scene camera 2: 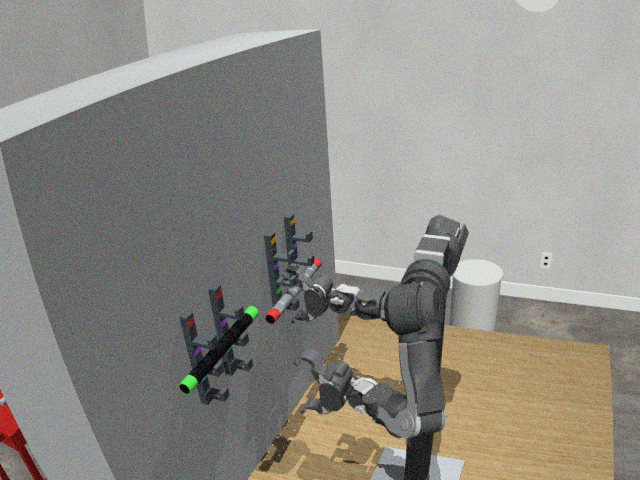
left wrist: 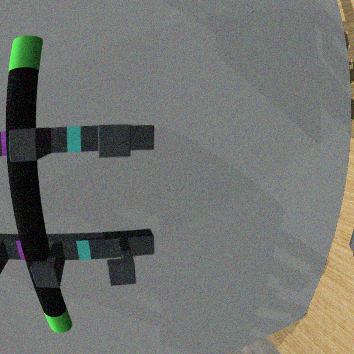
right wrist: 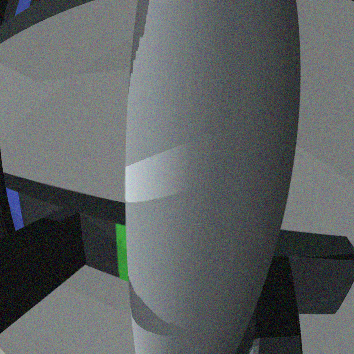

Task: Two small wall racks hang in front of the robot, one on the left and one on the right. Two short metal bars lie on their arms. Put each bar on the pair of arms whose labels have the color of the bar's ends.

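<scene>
A black bar with green ends point(scene camera 2: 222, 346) point(left wrist: 26, 200) lies on the middle arms, labelled purple, of the rack with red, purple and teal labels point(scene camera 2: 214, 307) point(left wrist: 143, 137). A grey bar with red ends point(scene camera 2: 310, 273) point(right wrist: 210, 125) lies at the lowest, green-labelled arms of the rack with orange, blue and green labels point(scene camera 2: 269, 253) point(right wrist: 322, 280). My right gripper point(scene camera 2: 289, 298) is open close around the grey bar's middle; contact cannot be told. My left gripper point(scene camera 2: 300, 385) is open and empty, away from the black bar. Fingertips do not show clearly in the wrist views.
The racks hang on a large grey panel point(scene camera 2: 170, 206) point(left wrist: 225, 200). A wooden surface point(scene camera 2: 527, 392) point(left wrist: 330, 295) spreads under the arms. A white cylinder point(scene camera 2: 475, 299) stands behind them. A red object point(scene camera 2: 11, 423) shows at the lower left edge.
</scene>
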